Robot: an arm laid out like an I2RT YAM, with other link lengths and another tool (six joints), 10 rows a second.
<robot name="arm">
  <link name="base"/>
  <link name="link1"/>
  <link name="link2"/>
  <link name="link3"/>
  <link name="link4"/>
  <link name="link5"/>
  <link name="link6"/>
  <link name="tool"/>
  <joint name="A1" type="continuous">
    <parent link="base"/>
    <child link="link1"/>
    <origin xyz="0 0 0.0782"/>
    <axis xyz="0 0 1"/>
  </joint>
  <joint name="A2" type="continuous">
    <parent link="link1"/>
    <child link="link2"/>
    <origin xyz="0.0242 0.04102 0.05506"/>
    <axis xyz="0 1 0"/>
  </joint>
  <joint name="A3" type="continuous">
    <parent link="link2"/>
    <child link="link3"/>
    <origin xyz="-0.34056 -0.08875 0"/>
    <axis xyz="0 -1 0"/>
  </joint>
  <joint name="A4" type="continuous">
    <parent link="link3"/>
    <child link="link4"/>
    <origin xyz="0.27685 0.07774 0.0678"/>
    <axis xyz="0 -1 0"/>
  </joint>
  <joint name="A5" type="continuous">
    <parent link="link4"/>
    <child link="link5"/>
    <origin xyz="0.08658 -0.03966 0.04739"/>
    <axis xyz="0 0 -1"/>
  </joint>
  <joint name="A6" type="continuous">
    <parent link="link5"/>
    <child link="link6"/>
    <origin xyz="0.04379 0 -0.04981"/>
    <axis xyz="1 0 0"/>
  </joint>
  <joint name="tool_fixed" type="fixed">
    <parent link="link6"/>
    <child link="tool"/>
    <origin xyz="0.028 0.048 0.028" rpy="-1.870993 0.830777 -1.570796"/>
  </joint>
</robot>
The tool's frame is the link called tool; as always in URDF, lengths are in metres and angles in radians. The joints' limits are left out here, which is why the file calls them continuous.
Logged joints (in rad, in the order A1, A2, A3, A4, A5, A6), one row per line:
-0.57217, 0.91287, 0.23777, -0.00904, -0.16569, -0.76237
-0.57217, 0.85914, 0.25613, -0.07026, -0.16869, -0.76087
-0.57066, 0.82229, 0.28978, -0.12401, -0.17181, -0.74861
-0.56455, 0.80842, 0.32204, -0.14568, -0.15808, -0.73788
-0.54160, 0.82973, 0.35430, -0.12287, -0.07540, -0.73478
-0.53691, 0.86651, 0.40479, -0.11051, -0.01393, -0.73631
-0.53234, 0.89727, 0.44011, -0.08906, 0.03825, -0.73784
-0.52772, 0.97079, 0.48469, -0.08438, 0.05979, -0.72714
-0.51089, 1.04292, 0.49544, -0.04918, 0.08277, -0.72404
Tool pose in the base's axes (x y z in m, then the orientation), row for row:
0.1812, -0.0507, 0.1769, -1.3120, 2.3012, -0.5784
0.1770, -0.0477, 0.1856, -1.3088, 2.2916, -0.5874
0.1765, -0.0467, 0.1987, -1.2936, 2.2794, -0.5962
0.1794, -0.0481, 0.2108, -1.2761, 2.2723, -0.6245
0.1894, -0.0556, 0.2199, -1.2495, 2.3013, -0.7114
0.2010, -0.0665, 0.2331, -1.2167, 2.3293, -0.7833
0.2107, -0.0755, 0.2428, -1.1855, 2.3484, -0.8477
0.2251, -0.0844, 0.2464, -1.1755, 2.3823, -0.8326
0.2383, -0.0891, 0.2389, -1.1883, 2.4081, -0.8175
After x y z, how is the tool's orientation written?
As a rotation vector, in radians.
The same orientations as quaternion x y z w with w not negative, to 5 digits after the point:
-0.47274, 0.82917, -0.20841, 0.21347
-0.47253, 0.82737, -0.21208, 0.21725
-0.46894, 0.82631, -0.21613, 0.22493
-0.46354, 0.82542, -0.22685, 0.22881
-0.44996, 0.82873, -0.25618, 0.21239
-0.43488, 0.83255, -0.27997, 0.19838
-0.42130, 0.83457, -0.30125, 0.18774
-0.41551, 0.84208, -0.29430, 0.17787
-0.41742, 0.84591, -0.28717, 0.16651

